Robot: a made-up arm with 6 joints. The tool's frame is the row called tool.
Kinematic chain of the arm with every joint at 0, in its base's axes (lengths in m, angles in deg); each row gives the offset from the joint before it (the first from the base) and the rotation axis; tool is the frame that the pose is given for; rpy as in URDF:
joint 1: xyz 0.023 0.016 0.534 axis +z
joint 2: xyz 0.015 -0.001 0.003 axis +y
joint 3: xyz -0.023 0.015 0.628 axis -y
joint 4: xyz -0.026 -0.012 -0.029 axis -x
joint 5: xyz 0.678 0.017 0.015 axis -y
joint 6: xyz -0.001 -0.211 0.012 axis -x
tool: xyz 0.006 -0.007 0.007 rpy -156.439 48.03 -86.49
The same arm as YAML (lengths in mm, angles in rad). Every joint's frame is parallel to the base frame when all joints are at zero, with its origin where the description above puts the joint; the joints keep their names.
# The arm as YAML. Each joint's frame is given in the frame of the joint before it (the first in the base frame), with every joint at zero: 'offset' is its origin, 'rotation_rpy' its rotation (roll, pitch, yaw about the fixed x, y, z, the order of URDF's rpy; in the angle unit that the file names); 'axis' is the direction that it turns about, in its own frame. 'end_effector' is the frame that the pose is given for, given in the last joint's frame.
length_unit: mm
angle_unit: rad
chain:
  - id: joint 1
    offset: [23.0, 16.0, 534.0]
    rotation_rpy: [0.0, 0.0, 0.0]
    axis: [0.0, 0.0, 1.0]
  - id: joint 2
    offset: [15.0, -1.0, 3.0]
    rotation_rpy: [0.0, 0.0, 0.0]
    axis: [0.0, 1.0, 0.0]
  - id: joint 3
    offset: [-23.0, 15.0, 628.0]
    rotation_rpy: [0.0, 0.0, 0.0]
    axis: [0.0, -1.0, 0.0]
  - id: joint 4
    offset: [-26.0, -12.0, -29.0]
    rotation_rpy: [0.0, 0.0, 0.0]
    axis: [-1.0, 0.0, 0.0]
  - id: joint 5
    offset: [678.0, 17.0, 15.0]
    rotation_rpy: [0.0, 0.0, 0.0]
    axis: [0.0, -1.0, 0.0]
  - id: joint 6
    offset: [-1.0, -211.0, 12.0]
    rotation_rpy: [0.0, 0.0, 0.0]
    axis: [-1.0, 0.0, 0.0]
end_effector:
  offset: [6.0, -7.0, 7.0]
  rotation_rpy: [-2.7304, 0.8383, -1.5095]

